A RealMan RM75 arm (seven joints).
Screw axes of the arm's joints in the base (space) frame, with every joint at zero. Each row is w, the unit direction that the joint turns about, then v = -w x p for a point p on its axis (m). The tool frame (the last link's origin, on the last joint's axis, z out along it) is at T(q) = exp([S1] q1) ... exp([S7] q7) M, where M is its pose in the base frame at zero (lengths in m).
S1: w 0 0 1 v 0.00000 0.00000 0.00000
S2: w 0 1 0 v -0.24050 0.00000 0.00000
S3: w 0 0 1 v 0.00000 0.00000 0.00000
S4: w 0 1 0 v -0.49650 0.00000 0.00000
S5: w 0 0 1 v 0.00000 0.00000 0.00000
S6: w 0 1 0 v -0.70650 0.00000 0.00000
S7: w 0 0 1 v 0.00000 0.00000 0.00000
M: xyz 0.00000 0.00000 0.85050 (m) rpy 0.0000 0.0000 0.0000 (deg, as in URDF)
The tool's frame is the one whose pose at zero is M.
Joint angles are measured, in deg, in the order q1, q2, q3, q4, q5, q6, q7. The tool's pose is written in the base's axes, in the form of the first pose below.
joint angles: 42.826, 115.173, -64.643, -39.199, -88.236, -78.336, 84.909
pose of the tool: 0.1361, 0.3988, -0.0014, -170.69, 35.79, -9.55
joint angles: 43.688, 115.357, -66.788, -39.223, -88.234, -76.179, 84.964
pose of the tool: 0.1304, 0.4014, -0.0089, -170.21, 34.19, -8.78
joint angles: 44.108, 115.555, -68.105, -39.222, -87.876, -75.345, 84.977
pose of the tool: 0.1265, 0.4014, -0.0136, -170.45, 33.65, -8.45
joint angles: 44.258, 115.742, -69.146, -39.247, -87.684, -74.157, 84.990
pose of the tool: 0.1251, 0.4021, -0.0175, -170.12, 33.11, -8.35
